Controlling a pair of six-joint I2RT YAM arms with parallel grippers.
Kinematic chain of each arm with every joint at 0, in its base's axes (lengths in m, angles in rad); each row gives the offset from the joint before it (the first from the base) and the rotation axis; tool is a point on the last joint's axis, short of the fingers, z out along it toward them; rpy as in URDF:
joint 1: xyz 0 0 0.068 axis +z
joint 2: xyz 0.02 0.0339 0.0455 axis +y
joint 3: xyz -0.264 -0.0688 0 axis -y
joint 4: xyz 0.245 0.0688 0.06 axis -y
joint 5: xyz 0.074 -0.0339 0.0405 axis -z
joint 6: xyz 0.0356 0 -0.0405 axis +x
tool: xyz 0 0 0 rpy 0 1.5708 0
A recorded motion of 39 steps. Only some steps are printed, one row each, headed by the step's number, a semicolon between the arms.
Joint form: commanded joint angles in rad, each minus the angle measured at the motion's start. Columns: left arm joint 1, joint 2, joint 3, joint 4, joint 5, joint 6; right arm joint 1, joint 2, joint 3, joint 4, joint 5, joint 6.
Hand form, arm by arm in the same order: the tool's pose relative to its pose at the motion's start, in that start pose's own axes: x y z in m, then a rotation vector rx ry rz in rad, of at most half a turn. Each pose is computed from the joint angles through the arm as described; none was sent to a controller.
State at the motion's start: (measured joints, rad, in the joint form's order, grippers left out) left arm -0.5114 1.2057 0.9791 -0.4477 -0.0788 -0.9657; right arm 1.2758 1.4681 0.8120 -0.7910 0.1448 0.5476
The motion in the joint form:
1: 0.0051 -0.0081 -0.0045 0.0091 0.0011 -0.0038; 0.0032 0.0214 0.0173 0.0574 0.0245 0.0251
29: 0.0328 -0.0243 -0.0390 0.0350 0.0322 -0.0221; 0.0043 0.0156 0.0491 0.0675 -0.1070 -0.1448
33: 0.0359 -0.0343 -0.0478 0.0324 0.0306 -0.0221; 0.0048 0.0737 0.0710 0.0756 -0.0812 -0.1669
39: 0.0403 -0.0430 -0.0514 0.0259 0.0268 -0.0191; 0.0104 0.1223 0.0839 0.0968 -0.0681 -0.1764
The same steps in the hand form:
1: -0.0013 0.0006 -0.0016 0.0086 -0.0094 -0.0079; -0.0093 0.0057 0.0008 -0.0079 -0.0578 0.0303
29: -0.0025 0.0094 -0.0004 0.0193 -0.0054 -0.0435; -0.0146 0.0133 -0.0080 -0.1421 -0.0406 -0.1395
33: -0.0019 0.0118 -0.0018 0.0158 -0.0078 -0.0454; -0.0208 0.0178 0.0011 -0.1061 -0.0286 -0.1639
39: -0.0023 0.0135 -0.0036 0.0104 -0.0129 -0.0451; -0.0250 0.0232 0.0101 -0.0888 -0.0222 -0.1800

